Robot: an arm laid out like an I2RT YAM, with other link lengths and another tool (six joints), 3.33 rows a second.
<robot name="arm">
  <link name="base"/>
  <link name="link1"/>
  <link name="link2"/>
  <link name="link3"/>
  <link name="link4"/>
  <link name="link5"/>
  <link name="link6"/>
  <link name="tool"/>
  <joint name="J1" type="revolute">
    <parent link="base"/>
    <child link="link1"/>
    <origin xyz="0 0 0.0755" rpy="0 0 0"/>
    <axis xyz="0 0 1"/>
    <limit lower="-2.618" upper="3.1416"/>
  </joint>
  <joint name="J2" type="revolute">
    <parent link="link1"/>
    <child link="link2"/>
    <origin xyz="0.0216 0.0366 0.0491" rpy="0 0 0"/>
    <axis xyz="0 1 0"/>
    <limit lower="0" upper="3.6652"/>
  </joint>
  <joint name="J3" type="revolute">
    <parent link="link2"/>
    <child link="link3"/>
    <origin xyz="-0.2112 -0.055 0" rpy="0 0 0"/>
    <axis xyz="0 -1 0"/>
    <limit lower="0" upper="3.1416"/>
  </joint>
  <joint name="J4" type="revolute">
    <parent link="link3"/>
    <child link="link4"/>
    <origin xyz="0.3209 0.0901 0.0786" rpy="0 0 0"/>
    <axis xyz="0 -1 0"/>
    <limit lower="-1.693" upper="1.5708"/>
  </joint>
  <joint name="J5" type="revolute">
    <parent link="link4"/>
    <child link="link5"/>
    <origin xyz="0.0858 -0.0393 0.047" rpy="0 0 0"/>
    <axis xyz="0 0 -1"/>
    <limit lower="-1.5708" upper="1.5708"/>
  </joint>
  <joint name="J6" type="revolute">
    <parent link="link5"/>
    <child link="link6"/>
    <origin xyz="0.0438 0 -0.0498" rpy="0 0 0"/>
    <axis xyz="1 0 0"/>
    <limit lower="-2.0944" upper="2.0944"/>
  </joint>
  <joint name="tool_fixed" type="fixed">
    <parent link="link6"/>
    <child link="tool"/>
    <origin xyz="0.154 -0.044 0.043" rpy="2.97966 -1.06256 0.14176"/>
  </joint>
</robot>
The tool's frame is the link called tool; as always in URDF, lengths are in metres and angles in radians.
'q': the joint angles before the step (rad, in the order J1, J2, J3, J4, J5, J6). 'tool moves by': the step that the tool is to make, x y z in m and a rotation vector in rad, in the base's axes. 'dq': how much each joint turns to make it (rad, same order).
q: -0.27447, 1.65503, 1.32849, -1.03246, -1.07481, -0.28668
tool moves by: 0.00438, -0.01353, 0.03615, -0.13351, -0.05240, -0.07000
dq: 0.01906, -0.12548, 0.00001, 0.04196, 0.13619, 0.09651
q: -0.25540, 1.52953, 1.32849, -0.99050, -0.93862, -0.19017
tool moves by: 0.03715, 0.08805, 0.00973, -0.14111, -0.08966, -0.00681
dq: 0.28192, 0.00230, 0.00002, 0.30212, 0.25978, 0.26437
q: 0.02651, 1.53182, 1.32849, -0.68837, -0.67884, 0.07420
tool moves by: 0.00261, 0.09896, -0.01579, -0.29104, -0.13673, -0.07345
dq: 0.35974, 0.07249, 0.00000, 0.19646, 0.52339, 0.11292
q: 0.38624, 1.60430, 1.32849, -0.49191, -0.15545, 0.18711
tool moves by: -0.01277, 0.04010, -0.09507, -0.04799, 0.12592, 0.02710
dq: 0.08432, 0.19378, 0.00801, 0.05798, 0.03204, 0.04845
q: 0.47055, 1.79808, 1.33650, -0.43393, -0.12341, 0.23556
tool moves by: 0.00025, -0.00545, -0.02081, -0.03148, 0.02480, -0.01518
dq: -0.00077, 0.04273, 0.00573, 0.00076, 0.02213, 0.00114
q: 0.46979, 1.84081, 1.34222, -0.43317, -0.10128, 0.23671
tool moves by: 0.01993, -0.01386, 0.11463, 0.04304, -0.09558, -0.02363
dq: -0.03854, -0.10073, 0.16976, -0.16710, -0.00726, -0.01336
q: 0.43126, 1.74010, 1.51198, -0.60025, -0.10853, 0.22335
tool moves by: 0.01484, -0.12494, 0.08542, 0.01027, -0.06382, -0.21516
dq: -0.20295, -0.14304, 0.06449, -0.14383, 0.01639, 0.00114
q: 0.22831, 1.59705, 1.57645, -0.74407, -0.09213, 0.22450
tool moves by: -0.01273, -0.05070, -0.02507, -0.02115, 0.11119, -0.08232
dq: -0.08430, -0.00190, -0.00342, -0.11178, -0.00114, -0.00153
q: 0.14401, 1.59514, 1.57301, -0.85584, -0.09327, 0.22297
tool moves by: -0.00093, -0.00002, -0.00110, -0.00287, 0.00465, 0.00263
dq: 0.00001, 0.00000, -0.00038, -0.00495, 0.00001, -0.00342
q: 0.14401, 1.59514, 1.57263, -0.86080, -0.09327, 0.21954
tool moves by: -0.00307, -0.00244, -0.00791, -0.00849, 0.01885, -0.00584
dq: -0.00077, -0.00002, -0.01262, -0.00724, 0.00762, 0.00038
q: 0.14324, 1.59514, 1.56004, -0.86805, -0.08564, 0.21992
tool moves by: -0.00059, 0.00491, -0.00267, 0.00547, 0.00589, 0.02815
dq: -0.00039, 0.00039, -0.00381, -0.00267, -0.02252, -0.01870
